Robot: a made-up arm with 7 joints.
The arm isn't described. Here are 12 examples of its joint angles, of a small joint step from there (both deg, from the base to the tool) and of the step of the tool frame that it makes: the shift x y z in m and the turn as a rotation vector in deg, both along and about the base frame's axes.
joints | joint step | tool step
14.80 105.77 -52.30 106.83 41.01 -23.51 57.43 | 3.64 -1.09 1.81 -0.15 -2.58 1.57 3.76 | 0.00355 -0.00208 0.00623 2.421 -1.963 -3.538
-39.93 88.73 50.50 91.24 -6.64 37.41 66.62 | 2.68 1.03 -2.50 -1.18 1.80 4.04 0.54 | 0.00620 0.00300 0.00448 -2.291 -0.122 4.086
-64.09 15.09 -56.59 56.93 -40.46 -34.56 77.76 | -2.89 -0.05 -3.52 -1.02 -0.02 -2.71 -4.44 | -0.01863 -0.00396 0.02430 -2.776 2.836 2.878
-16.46 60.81 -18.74 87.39 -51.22 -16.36 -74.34 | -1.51 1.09 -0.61 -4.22 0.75 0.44 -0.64 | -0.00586 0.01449 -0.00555 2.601 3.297 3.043
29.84 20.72 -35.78 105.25 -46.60 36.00 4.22 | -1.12 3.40 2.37 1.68 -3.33 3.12 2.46 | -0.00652 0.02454 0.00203 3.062 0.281 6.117
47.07 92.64 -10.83 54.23 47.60 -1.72 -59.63 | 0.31 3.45 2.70 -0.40 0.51 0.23 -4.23 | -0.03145 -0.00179 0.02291 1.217 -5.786 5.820
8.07 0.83 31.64 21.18 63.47 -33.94 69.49 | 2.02 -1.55 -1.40 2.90 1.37 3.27 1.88 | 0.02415 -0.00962 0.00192 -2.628 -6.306 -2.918
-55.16 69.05 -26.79 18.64 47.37 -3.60 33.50 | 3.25 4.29 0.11 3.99 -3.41 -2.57 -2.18 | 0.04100 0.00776 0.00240 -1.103 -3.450 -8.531
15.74 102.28 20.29 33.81 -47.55 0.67 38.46 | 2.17 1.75 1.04 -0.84 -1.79 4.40 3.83 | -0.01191 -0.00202 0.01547 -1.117 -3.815 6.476
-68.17 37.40 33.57 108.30 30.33 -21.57 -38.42 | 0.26 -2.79 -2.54 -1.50 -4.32 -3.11 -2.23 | -0.01421 -0.01356 -0.01118 1.496 -0.410 1.363
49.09 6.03 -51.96 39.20 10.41 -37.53 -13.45 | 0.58 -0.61 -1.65 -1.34 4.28 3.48 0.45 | 0.00541 -0.00325 -0.00157 -0.331 4.815 1.680
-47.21 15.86 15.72 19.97 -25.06 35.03 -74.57 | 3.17 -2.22 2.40 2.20 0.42 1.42 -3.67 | 0.02029 -0.01408 -0.02234 2.549 -4.633 -0.233
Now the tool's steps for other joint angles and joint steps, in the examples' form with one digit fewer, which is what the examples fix.
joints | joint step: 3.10 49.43 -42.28 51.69 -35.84 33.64 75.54 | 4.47 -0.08 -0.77 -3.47 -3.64 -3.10 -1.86
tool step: 0.0226 0.0047 0.0056 2.65 -2.60 -4.11
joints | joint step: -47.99 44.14 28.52 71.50 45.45 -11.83 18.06 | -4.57 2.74 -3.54 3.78 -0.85 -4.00 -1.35
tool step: 0.0037 -0.0006 0.0165 1.85 1.57 -7.18
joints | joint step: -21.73 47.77 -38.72 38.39 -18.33 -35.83 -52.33 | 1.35 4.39 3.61 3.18 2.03 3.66 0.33
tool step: 0.0282 0.0286 0.0248 5.37 -5.19 2.30
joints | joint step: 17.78 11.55 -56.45 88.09 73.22 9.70 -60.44 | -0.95 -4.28 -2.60 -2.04 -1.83 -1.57 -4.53
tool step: -0.0127 -0.0343 -0.0059 1.90 1.76 0.87
